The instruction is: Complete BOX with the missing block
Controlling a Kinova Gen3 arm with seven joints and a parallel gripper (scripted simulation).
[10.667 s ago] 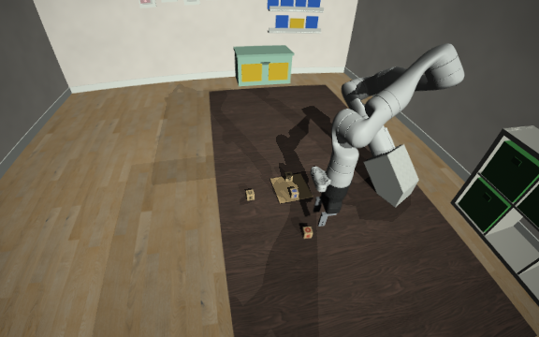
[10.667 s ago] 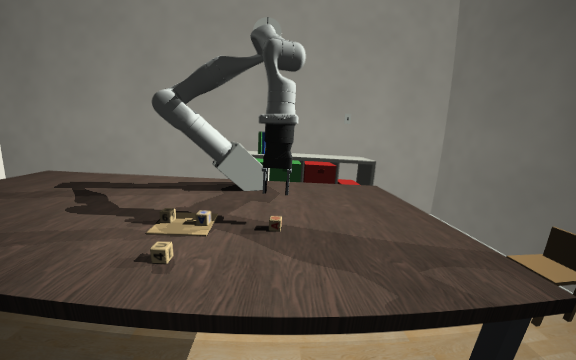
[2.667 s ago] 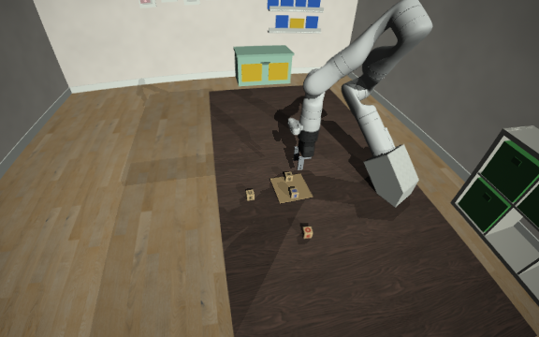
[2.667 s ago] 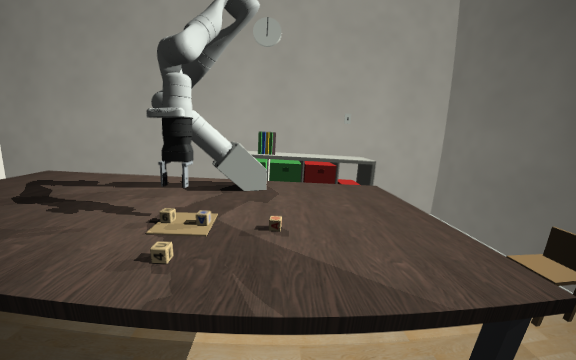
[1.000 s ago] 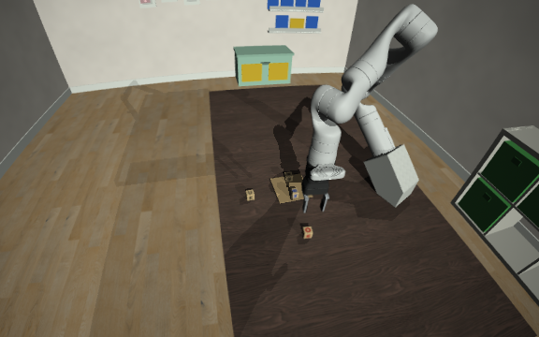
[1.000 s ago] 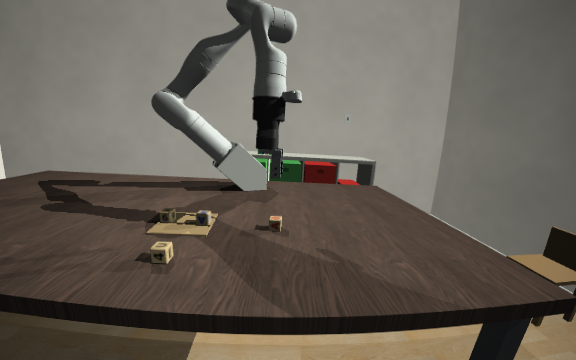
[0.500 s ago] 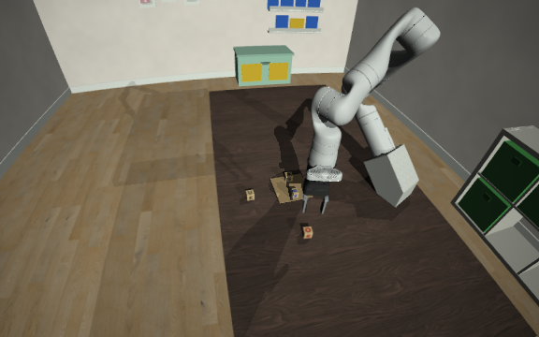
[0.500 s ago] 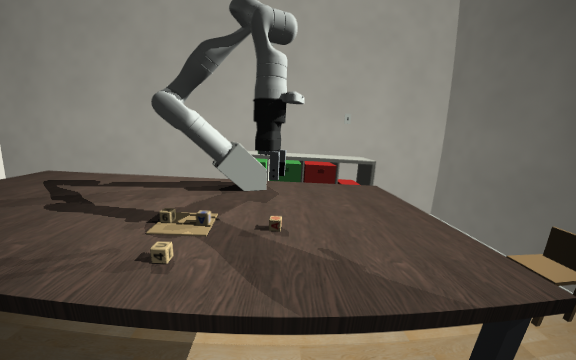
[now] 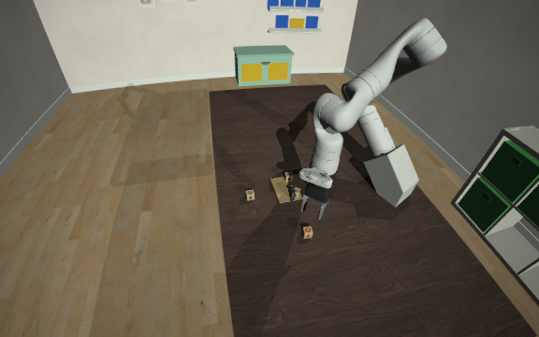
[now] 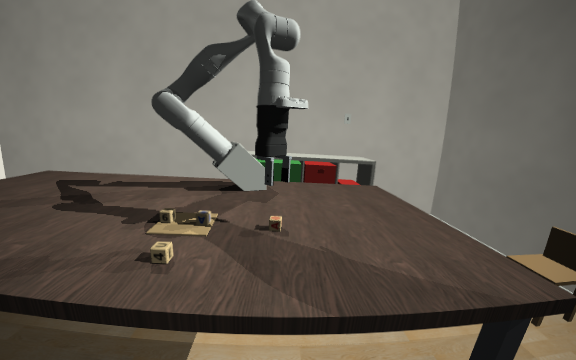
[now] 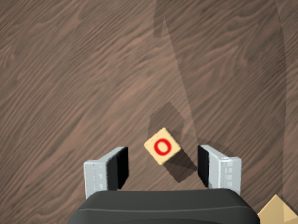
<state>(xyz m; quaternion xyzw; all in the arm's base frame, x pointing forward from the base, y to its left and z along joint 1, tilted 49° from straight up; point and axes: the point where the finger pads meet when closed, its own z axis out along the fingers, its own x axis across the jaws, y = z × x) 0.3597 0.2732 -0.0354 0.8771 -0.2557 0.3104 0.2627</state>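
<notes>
Now: hand 120 mm above the o block. From my hand the other things lie so: tan mat: 10 mm behind, 230 mm to the right, 140 mm below; then block marked U: 170 mm ahead, 210 mm to the right, 120 mm below; then b block: 180 mm to the right, 120 mm below.
</notes>
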